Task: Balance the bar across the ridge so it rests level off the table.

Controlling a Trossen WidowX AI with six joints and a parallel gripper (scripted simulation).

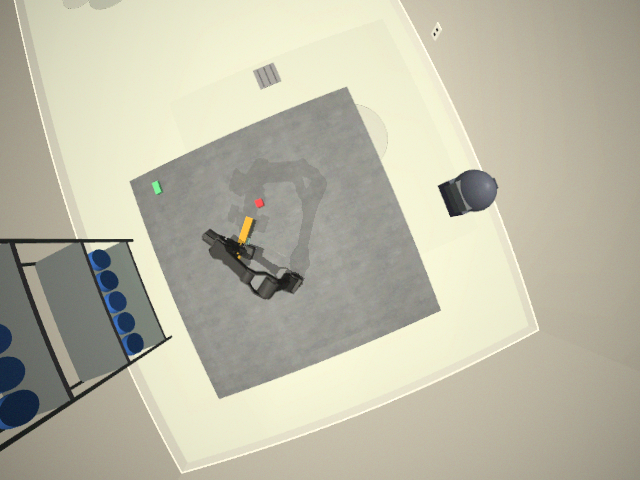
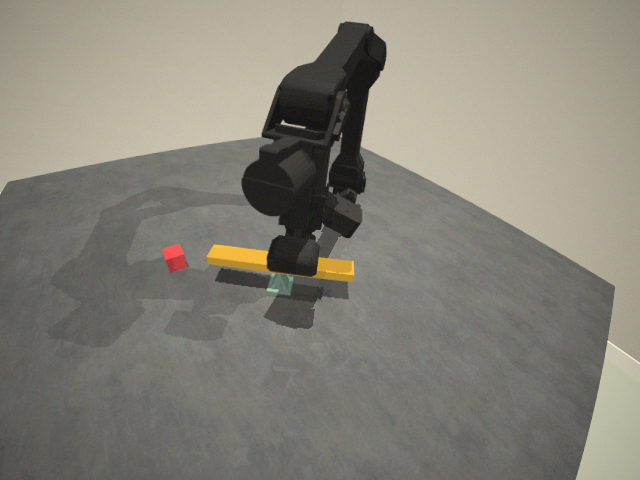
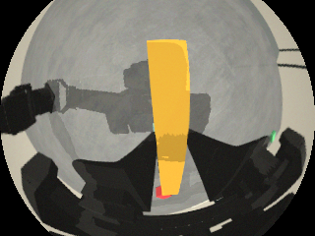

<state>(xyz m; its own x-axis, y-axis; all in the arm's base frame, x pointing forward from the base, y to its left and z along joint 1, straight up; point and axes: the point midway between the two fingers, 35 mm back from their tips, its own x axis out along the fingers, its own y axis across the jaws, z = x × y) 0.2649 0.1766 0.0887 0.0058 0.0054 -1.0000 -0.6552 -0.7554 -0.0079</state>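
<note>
My gripper tip is now 20 mm to the left of the bar and 20 mm short of it. From my gripper tip the other things lie so: green block: 470 mm ahead, 320 mm to the left, 50 mm below; red cube: 170 mm ahead, 160 mm to the right, 40 mm below.
</note>
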